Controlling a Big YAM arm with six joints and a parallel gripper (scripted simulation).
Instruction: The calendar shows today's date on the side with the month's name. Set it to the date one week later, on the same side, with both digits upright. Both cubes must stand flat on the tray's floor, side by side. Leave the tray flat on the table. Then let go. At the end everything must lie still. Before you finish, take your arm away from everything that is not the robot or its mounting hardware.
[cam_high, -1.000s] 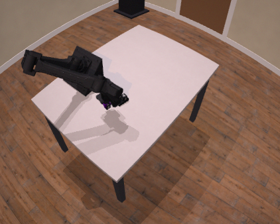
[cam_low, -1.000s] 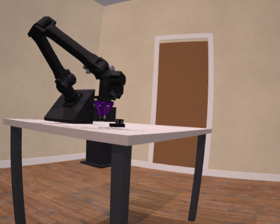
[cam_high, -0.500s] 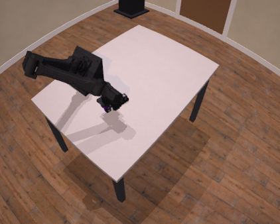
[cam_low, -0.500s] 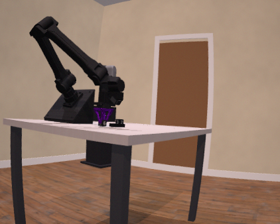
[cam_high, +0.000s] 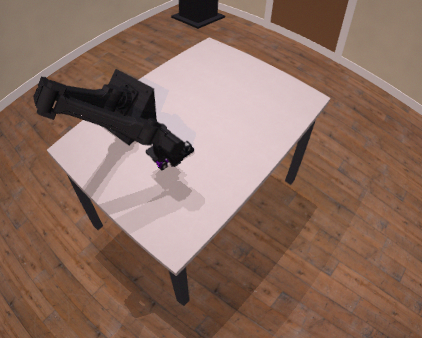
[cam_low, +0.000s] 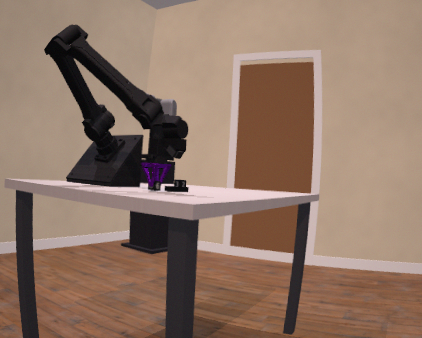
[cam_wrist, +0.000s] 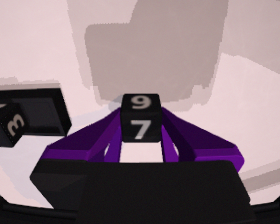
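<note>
My hand is right at the black date cube. Round my hand: black tray: 11 cm to the left, 1 cm below.
</note>
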